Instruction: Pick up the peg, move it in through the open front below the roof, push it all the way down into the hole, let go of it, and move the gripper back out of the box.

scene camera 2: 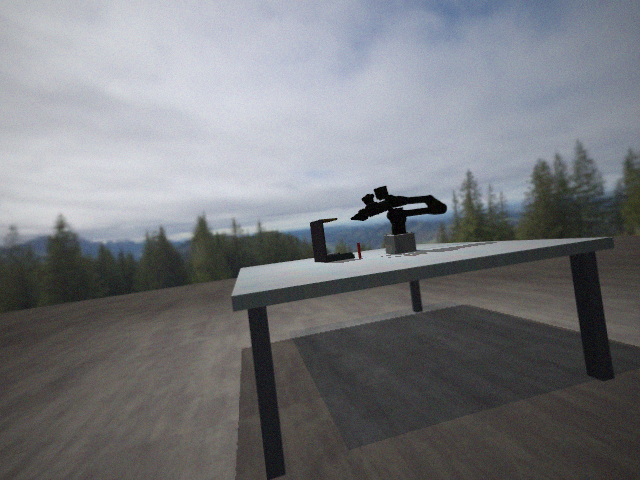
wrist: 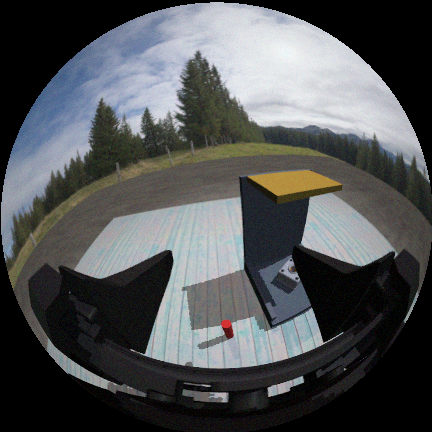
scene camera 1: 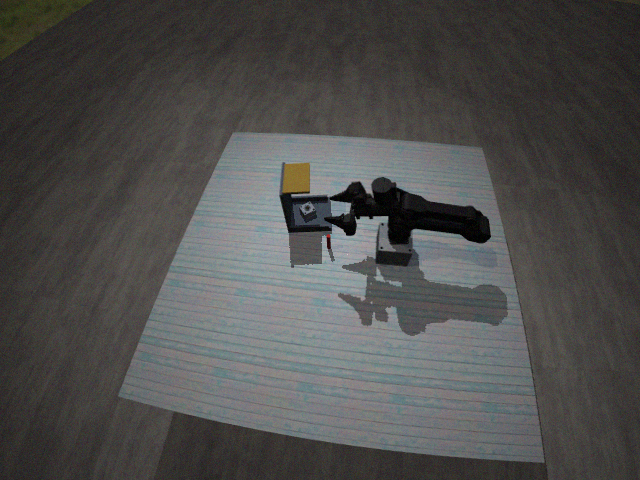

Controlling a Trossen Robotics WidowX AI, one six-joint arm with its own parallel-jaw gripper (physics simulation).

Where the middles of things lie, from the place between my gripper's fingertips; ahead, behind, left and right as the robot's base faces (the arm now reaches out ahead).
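Yellow roof point(scene camera 1: 296, 180): 13 cm to the right of my hand, 11 cm ahead of it, 1 cm above it. Dark box point(scene camera 1: 295, 221): 8 cm ahead of my hand, 13 cm to the right of it, 10 cm below it.
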